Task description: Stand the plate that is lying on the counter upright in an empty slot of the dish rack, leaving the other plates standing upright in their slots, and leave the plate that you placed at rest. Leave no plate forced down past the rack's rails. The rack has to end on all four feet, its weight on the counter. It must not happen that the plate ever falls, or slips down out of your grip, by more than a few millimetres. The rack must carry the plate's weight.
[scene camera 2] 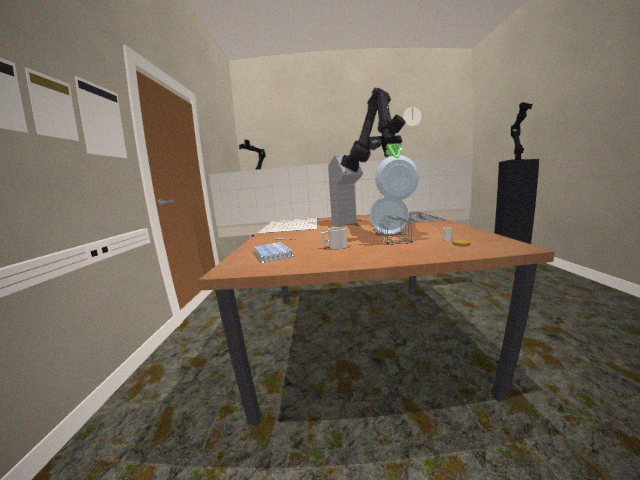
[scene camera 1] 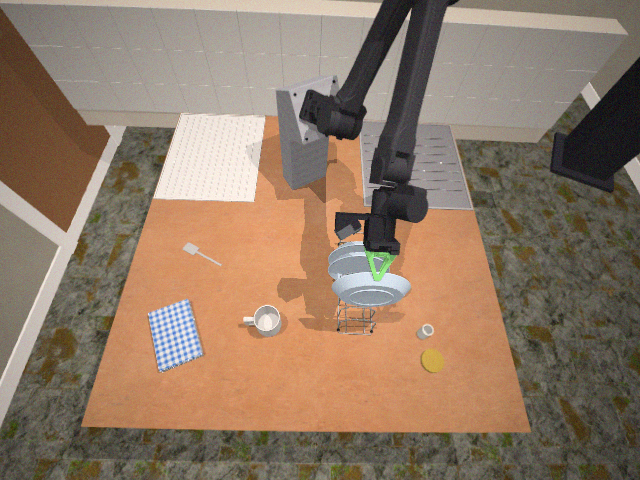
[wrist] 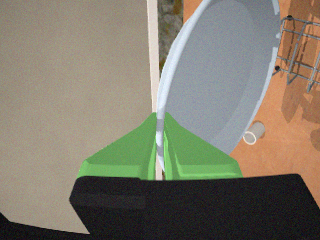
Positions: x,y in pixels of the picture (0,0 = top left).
Labels:
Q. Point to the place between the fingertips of the gripper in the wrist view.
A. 160,120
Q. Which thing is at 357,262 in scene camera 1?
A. A pale blue plate.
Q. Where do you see a pale blue plate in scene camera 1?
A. At 359,289

